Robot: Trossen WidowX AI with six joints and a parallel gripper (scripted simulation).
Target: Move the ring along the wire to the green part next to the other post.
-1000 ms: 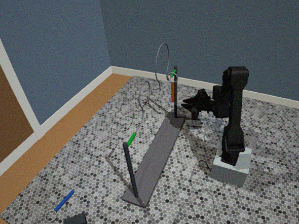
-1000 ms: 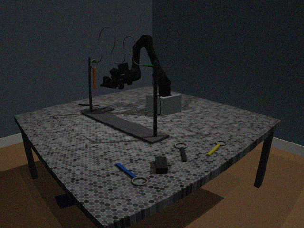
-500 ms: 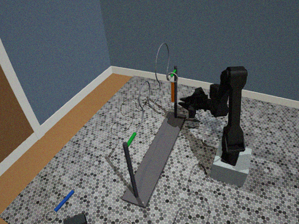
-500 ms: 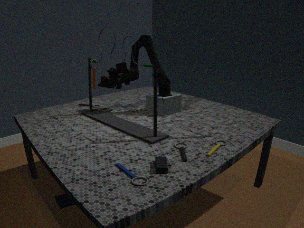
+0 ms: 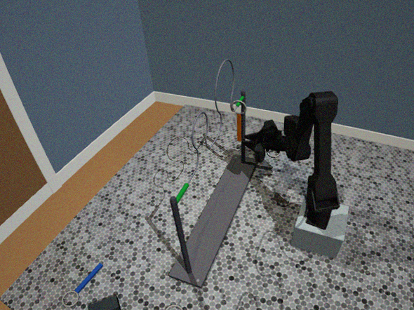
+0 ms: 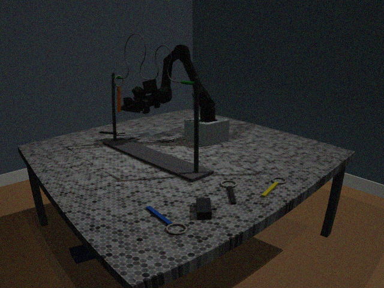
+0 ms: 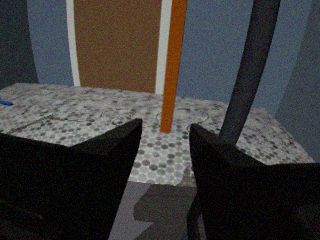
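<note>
Now: gripper tip 1 cm short of the orange-handled ring and 9 cm below it. The rest, counted from my gripper tip: yellow-handled ring: 21 cm behind, 74 cm to the left, 17 cm below; blue-handled ring: 21 cm ahead, 72 cm to the left, 17 cm below; dark block: 9 cm ahead, 73 cm to the left, 16 cm below.
</note>
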